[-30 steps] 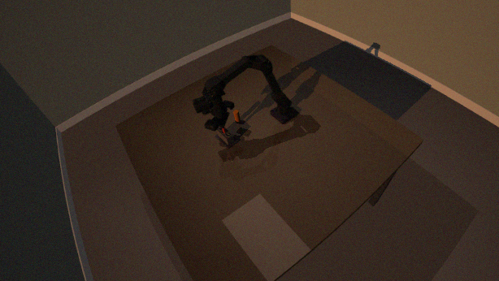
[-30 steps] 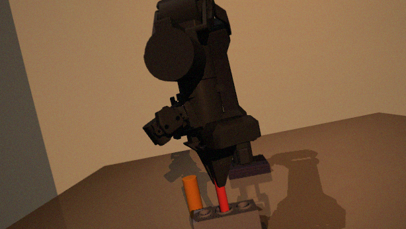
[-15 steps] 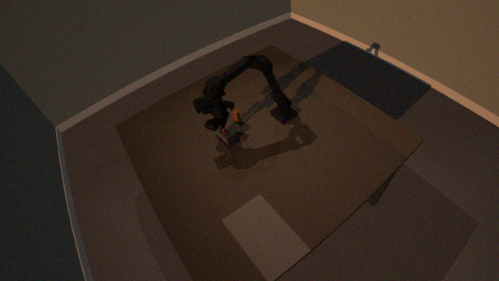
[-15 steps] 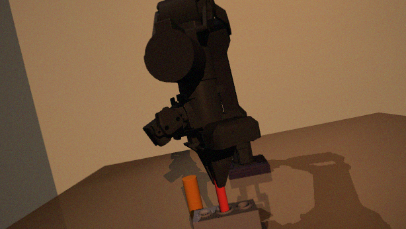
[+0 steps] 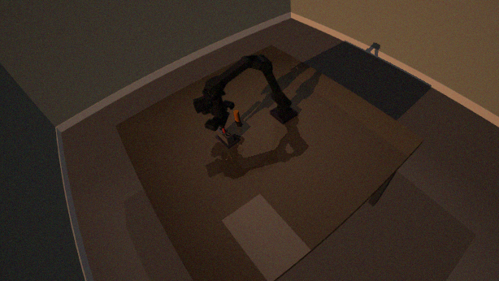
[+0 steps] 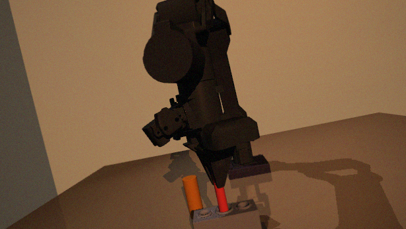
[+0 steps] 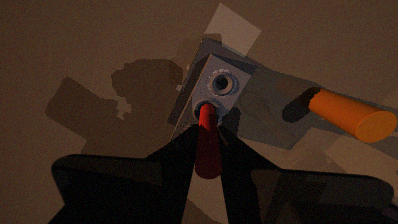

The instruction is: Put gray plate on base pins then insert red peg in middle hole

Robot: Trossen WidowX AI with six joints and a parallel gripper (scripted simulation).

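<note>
The red peg is 10 mm below my gripper tip. Round my gripper tip: orange cylinder: 120 mm behind, 60 mm to the right, 60 mm below; then gray plate: 50 mm below; then base: 90 mm below.
</note>
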